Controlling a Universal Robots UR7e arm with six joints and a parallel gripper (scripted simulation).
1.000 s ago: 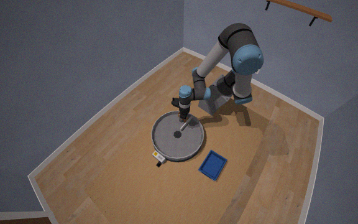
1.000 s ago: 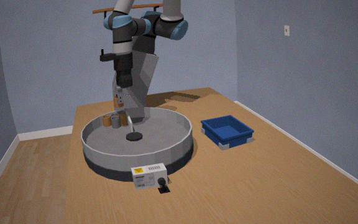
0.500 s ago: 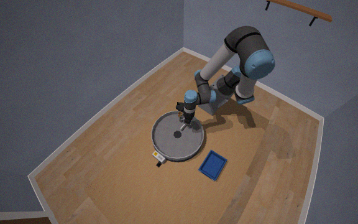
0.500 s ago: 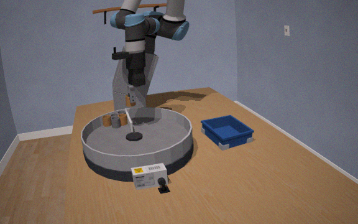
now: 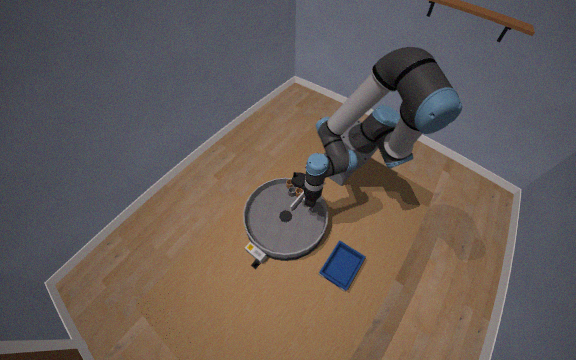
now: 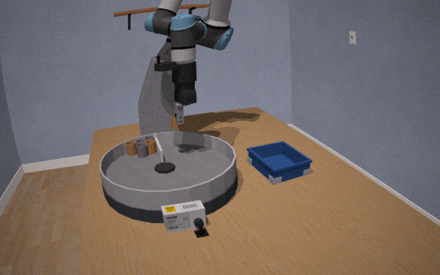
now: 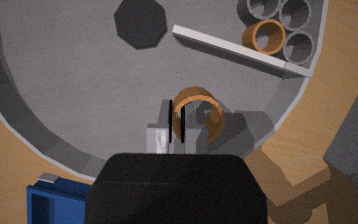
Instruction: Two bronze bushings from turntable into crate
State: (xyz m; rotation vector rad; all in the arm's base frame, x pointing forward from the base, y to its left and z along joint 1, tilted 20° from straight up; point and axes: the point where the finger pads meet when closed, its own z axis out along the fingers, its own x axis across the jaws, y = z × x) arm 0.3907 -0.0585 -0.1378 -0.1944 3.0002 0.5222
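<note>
Right now my hand is 280 mm to the right of the blue crate, 160 mm above it and 130 mm short of it. Also, from my hand: grey turntable (130 mm below, 80 mm to the right, 60 mm ahead).
</note>
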